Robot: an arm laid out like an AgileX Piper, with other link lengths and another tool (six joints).
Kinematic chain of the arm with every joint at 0, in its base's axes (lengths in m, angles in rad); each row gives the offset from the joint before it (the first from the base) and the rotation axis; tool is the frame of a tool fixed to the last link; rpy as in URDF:
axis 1: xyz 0 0 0.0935 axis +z
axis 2: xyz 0 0 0 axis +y
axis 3: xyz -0.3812 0 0.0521 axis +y
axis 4: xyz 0.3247 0 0.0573 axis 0.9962 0 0.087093
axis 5: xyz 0 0 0 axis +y
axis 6: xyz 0.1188 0 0.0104 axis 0.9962 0 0.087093
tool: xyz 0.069 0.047 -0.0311 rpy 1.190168 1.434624 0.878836
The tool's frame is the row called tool.
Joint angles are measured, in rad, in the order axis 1, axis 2, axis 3, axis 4, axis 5, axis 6. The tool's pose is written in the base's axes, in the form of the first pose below.
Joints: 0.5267 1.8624 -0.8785 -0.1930 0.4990 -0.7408
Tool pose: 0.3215 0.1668 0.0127; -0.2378 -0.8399 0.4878; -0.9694 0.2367 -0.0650; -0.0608 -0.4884 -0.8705
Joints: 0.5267 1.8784 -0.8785 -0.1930 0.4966 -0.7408
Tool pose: 0.3207 0.1664 0.0069; -0.2382 -0.8458 0.4774; -0.9698 0.2333 -0.0706; -0.0516 -0.4798 -0.8759
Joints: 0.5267 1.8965 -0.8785 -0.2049 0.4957 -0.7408
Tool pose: 0.3204 0.1644 0.0005; -0.2294 -0.8534 0.4681; -0.9727 0.2181 -0.0790; -0.0347 -0.4735 -0.8801
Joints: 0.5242 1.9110 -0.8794 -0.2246 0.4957 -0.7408
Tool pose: 0.3216 0.1609 -0.0043; -0.2165 -0.8590 0.4640; -0.9761 0.1986 -0.0877; -0.0169 -0.4720 -0.8815
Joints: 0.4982 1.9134 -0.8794 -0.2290 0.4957 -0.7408
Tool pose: 0.3258 0.1518 -0.0051; -0.2383 -0.8547 0.4612; -0.9711 0.2162 -0.1011; -0.0133 -0.4720 -0.8815
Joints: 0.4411 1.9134 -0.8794 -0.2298 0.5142 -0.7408
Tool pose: 0.3311 0.1309 -0.0044; -0.2952 -0.8473 0.4415; -0.9554 0.2610 -0.1379; 0.0017 -0.4625 -0.8866
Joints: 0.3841 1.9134 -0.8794 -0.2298 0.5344 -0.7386
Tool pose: 0.3347 0.1100 -0.0036; -0.3535 -0.8372 0.4173; -0.9353 0.3081 -0.1743; 0.0174 -0.4519 -0.8919
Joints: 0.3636 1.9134 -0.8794 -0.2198 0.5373 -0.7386
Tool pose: 0.3357 0.1041 -0.0036; -0.3804 -0.8300 0.4080; -0.9247 0.3340 -0.1828; 0.0154 -0.4468 -0.8945
